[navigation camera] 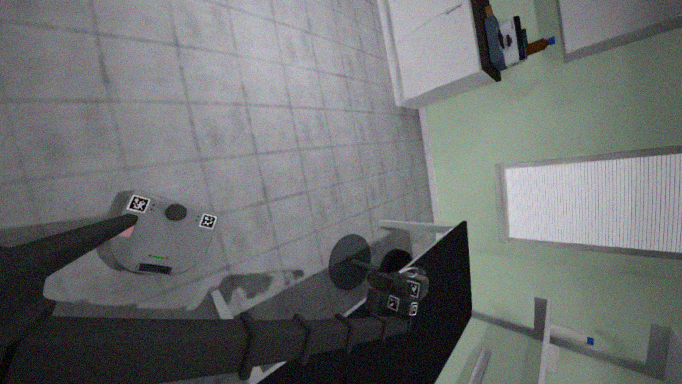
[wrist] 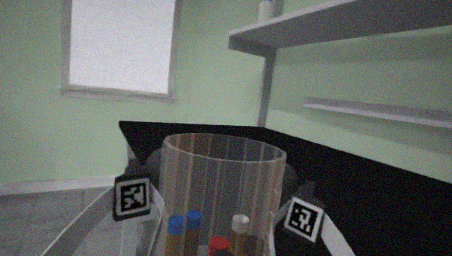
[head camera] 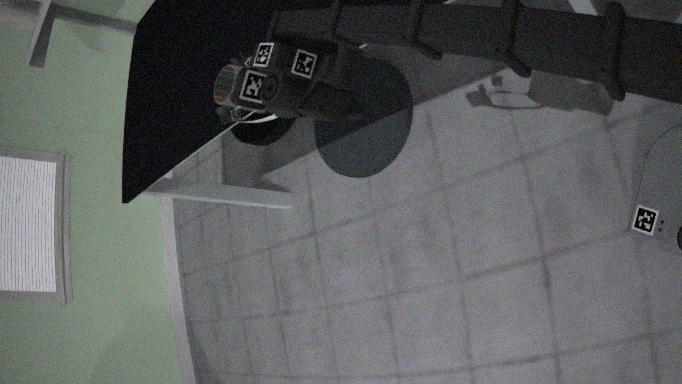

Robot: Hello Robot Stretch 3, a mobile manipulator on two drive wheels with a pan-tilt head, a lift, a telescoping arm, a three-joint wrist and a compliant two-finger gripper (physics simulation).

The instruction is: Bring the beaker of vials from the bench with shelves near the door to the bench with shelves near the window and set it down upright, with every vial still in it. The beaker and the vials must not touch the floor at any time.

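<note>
My gripper is shut on the clear beaker, with a finger on each side. The beaker looks upright. In the wrist view, vials with blue caps, a white cap and a red cap are inside it; their lower parts are cut off. The gripper and beaker are over the near long edge of the black-topped bench with shelves, near the window. The beaker's base is hidden, so contact with the bench top cannot be told.
A round dark disc is below the arm, beside the bench's long edge. A shelf juts from the wall above the bench. A white cabinet stands farther along the wall. My base is on the floor.
</note>
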